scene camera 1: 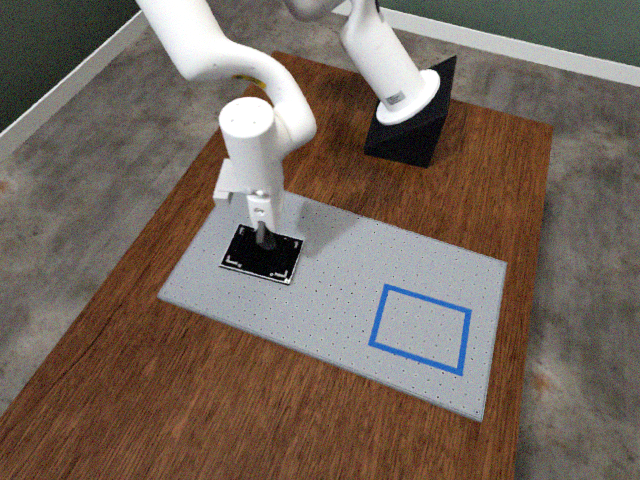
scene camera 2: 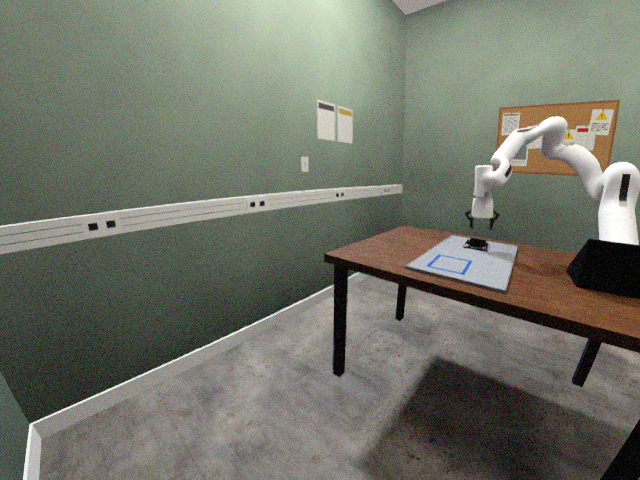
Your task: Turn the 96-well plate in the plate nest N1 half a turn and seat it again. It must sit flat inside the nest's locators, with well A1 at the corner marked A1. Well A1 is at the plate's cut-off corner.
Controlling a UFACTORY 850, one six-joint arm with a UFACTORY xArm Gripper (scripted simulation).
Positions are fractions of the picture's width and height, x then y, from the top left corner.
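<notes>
There is a black 96-well plate (scene camera 1: 0.43,0.54) here in the scene, and I can see it.
</notes>
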